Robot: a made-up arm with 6 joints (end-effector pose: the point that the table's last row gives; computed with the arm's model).
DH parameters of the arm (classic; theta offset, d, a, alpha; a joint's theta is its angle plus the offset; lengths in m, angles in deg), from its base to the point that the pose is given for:
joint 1: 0 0.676 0.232 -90
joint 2: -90 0 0.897 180
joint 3: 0 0 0.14 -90
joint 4: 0 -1.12 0 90
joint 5: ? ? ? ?
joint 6: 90 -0.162 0 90
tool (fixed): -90 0 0 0
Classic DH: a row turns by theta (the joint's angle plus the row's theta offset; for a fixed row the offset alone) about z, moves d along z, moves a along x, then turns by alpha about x.
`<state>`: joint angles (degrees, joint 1 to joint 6).
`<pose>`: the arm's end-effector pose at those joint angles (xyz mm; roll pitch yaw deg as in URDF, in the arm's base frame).
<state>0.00 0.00 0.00 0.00 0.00 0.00</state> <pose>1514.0 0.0 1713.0 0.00 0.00 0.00</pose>
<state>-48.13 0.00 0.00 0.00 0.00 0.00</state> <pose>1010.5 -1127.4 1713.0 0.00 0.00 -48.13</pose>
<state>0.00 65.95 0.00 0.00 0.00 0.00</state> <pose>1701.4 0.0 -72.1 0.00 65.95 0.00</pose>
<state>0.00 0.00 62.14 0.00 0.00 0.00</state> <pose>707.3 0.0 2771.8 0.00 -62.14 0.00</pose>
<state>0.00 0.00 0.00 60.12 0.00 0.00</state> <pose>1514.0 0.0 1713.0 -60.12 0.00 0.00</pose>
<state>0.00 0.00 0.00 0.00 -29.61 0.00</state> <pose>1492.8 0.0 1633.0 0.00 29.61 0.00</pose>
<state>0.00 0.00 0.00 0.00 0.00 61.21</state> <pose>1514.0 0.0 1713.0 -61.21 0.00 0.00</pose>
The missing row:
joint 5: 0 0 0 -90
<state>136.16 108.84 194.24 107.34 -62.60 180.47</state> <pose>-622.2 787.8 1591.7 174.52 -28.68 31.17</pose>
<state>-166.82 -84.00 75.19 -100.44 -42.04 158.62</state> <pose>1851.1 323.9 1061.2 132.97 -8.65 -28.59</pose>
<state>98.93 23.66 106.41 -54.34 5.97 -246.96</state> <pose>-80.4 599.8 2787.4 -6.73 -83.87 46.65</pose>
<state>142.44 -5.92 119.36 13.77 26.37 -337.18</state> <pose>594.1 -478.4 2479.8 148.15 -28.83 -44.49</pose>
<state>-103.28 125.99 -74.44 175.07 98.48 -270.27</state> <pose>27.8 57.7 549.9 80.80 -60.69 -93.28</pose>
